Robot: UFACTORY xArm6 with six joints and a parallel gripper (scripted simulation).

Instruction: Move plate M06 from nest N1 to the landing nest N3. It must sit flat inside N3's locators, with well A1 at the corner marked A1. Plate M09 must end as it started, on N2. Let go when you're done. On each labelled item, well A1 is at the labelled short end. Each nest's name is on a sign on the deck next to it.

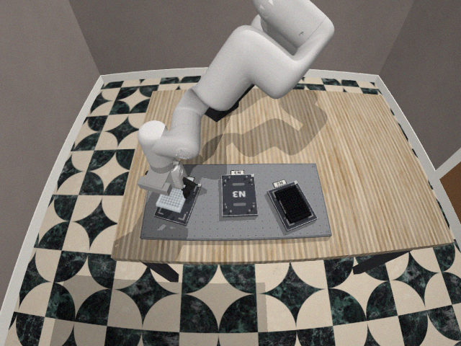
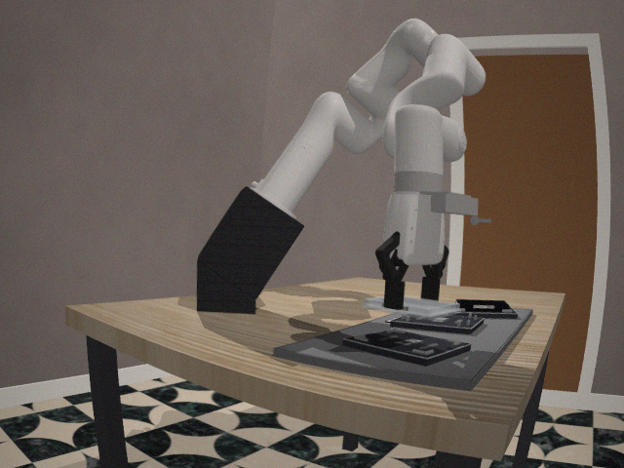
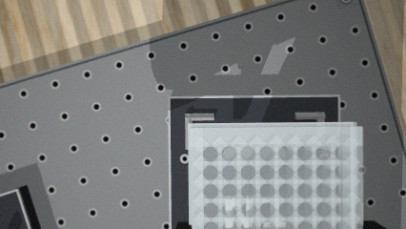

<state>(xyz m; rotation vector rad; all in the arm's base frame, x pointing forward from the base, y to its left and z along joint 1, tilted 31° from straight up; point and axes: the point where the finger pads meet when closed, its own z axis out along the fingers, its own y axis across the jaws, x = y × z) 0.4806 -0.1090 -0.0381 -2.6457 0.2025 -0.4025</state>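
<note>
The nest N3 lies 210 mm to the left of my hand, 70 mm below it and 60 mm behind it. From my hand the other things lie so: black plate M09 (400 mm to the left, 60 mm below, 50 mm behind); then well plate M06 (10 mm below); then nest N1 (70 mm below).
</note>
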